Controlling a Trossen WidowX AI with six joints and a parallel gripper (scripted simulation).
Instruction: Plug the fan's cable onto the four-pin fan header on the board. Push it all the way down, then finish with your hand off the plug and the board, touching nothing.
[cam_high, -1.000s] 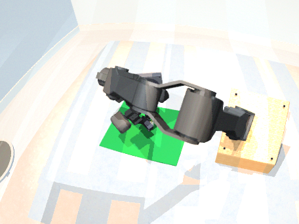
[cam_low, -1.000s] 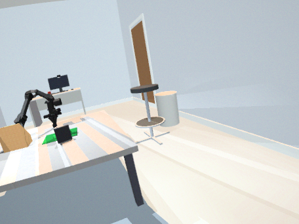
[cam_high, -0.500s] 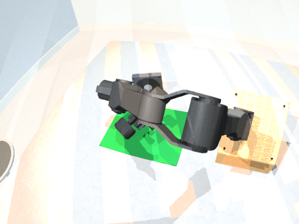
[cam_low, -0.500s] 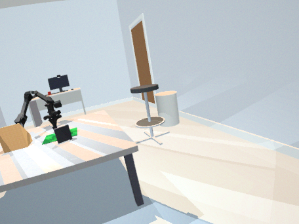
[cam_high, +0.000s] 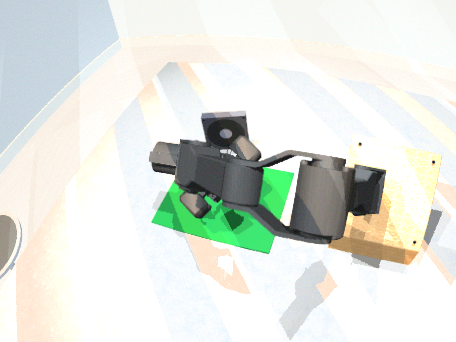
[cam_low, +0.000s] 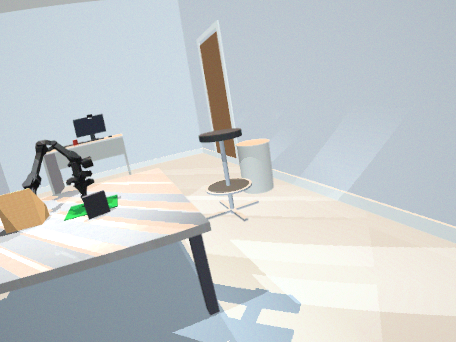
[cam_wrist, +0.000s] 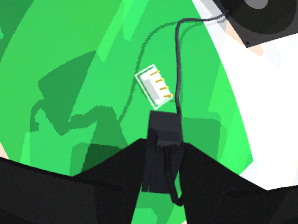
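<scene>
Right now my gripper tip is 3 cm short of the green board, 1 cm to the left of it and 9 cm above it. From my gripper tip the other things lie so: dark fan plug: 1 cm behind, 1 cm below; then fan: 8 cm ahead, 18 cm to the right, 2 cm below.
</scene>
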